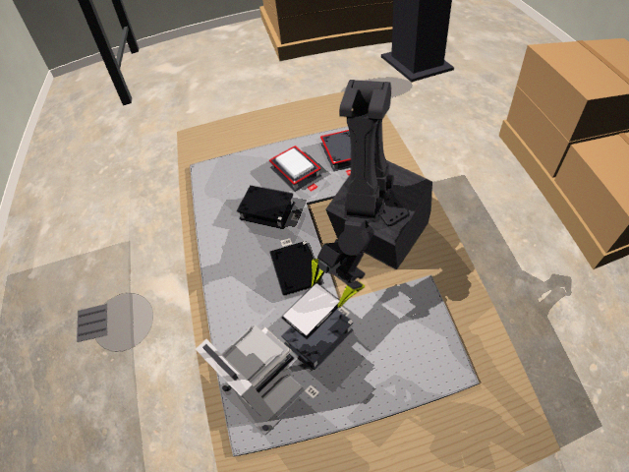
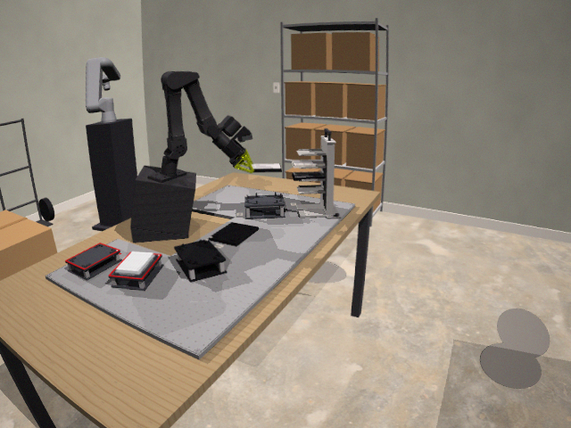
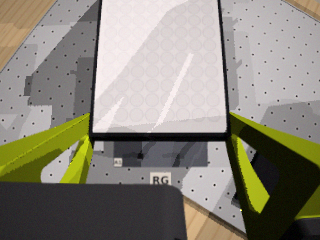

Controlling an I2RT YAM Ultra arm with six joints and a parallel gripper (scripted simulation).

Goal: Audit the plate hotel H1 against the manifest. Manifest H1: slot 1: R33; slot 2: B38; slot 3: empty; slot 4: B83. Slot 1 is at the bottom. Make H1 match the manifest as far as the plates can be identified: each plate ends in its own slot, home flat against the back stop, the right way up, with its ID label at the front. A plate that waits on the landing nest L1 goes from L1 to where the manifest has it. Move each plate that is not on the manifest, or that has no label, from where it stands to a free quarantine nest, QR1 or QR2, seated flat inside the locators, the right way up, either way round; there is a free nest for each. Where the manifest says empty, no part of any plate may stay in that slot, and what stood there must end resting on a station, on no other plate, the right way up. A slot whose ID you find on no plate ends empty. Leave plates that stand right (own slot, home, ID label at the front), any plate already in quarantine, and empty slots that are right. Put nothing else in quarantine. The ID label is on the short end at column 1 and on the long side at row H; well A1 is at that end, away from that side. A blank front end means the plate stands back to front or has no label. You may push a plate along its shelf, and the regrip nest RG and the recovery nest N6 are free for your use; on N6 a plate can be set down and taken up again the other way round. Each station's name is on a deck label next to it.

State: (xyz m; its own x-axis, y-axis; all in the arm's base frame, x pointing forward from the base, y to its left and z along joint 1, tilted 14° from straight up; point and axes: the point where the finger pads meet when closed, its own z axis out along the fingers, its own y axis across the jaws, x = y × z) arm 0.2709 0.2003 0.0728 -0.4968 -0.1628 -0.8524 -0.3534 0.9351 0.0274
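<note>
Now: hand 140 mm above the regrip nest, 50 mm short of it and 20 mm to the right of it. Also, from my hand: RG deck label (200 mm below, 50 mm behind, 20 mm to the right); then H1 deck label (200 mm below, 160 mm to the left, 130 mm ahead); then dark well plate (220 mm ahead, 80 mm to the left, 40 mm below).
</note>
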